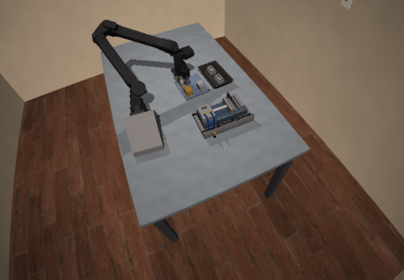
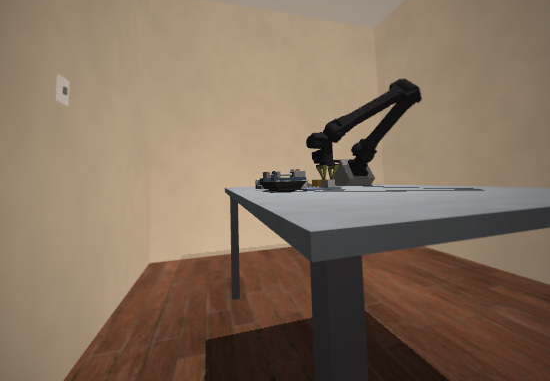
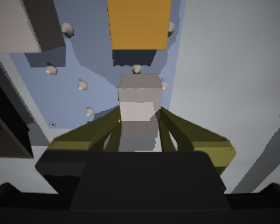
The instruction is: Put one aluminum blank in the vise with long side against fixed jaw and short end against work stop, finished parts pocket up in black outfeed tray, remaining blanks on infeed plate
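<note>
Right now the yellow brass blank is 2 cm ahead of my hand, 9 cm to the right of it and 2 cm below it. The rest, counted from my hand: blue vise base (16 cm ahead, 33 cm to the right).
</note>
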